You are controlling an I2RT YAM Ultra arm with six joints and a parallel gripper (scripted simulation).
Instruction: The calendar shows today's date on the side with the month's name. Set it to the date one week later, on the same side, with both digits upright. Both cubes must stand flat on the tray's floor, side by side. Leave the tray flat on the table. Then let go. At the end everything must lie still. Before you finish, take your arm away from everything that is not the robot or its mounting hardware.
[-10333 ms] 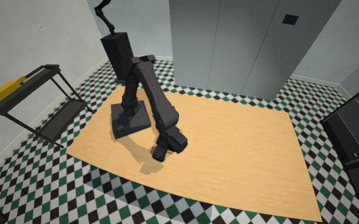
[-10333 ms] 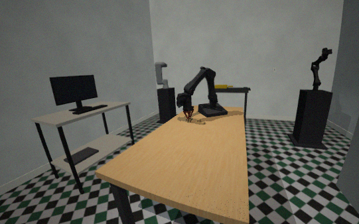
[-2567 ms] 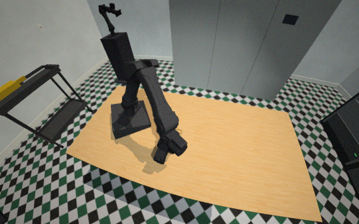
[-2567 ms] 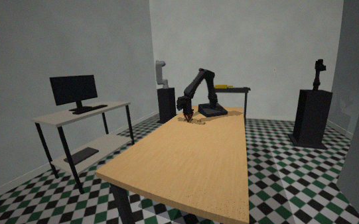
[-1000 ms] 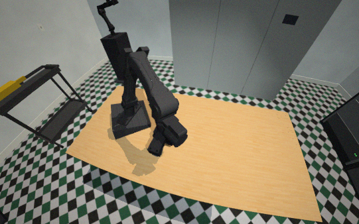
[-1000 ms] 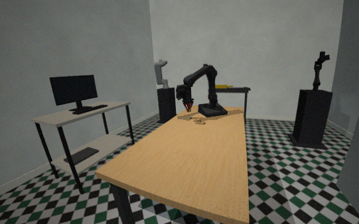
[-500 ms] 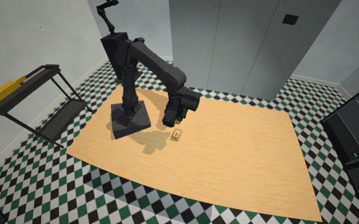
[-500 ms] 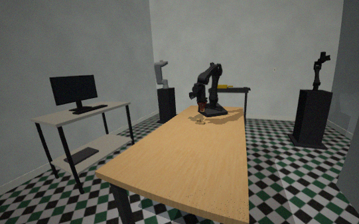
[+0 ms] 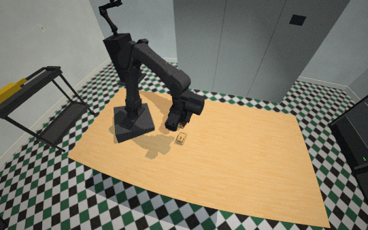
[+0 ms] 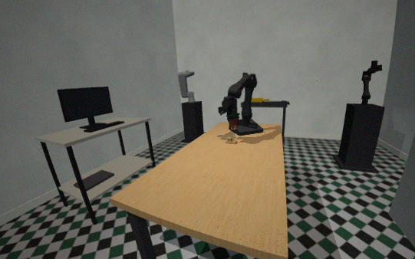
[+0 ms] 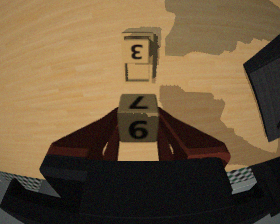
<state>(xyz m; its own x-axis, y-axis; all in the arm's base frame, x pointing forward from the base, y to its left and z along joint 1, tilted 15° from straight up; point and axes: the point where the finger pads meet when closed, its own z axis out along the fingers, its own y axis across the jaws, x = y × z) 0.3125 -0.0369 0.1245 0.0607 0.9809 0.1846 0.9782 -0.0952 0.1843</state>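
Now: the wooden tray 2 cm to the right of my hand and 12 cm below it. Round my hand: wooden cube (right at my hand).
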